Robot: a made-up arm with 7 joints.
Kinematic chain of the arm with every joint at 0, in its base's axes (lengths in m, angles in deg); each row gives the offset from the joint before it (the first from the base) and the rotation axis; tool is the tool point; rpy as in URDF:
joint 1: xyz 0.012 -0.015 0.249 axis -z
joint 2: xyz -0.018 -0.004 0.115 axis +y
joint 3: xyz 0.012 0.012 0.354 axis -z
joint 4: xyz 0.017 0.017 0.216 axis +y
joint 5: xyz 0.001 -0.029 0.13 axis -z
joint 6: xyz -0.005 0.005 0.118 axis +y
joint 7: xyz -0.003 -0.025 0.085 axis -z
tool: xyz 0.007 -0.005 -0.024 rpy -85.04 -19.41 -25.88
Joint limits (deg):
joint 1: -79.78..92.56
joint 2: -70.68..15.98
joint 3: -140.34..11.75
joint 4: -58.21..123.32
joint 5: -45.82..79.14
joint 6: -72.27..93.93
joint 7: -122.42..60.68
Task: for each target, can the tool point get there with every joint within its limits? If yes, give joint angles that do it. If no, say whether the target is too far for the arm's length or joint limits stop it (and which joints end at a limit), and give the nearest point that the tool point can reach.
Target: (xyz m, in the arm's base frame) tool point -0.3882 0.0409 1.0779
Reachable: yes | joints 35.64 -29.49 -97.70 -40.73 19.07 -14.43 -101.25
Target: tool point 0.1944 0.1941 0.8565
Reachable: yes | joints -10.15 -3.11 -45.00 105.62 39.12 47.78 46.75
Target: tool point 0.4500 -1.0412 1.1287
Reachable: no: too far | nearest point 0.0968 -0.6628 0.8696 | short by 0.579 m
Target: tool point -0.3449 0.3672 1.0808
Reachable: yes | joints 41.72 -38.36 -95.08 6.42 61.01 23.95 43.79
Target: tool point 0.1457 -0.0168 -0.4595
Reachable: no: joint limits stop it (at a limit: joint 1, joint 2, joint 3, joint 4, joint 5, joint 7) | nearest point 0.1974 0.4147 0.3192 | short by 0.892 m
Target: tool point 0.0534 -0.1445 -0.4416
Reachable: no: joint limits stop it (at a limit: joint 1, joint 2, joint 3, joint 4, joint 5, joint 7) | nearest point -0.2180 -0.4161 0.3220 | short by 0.855 m
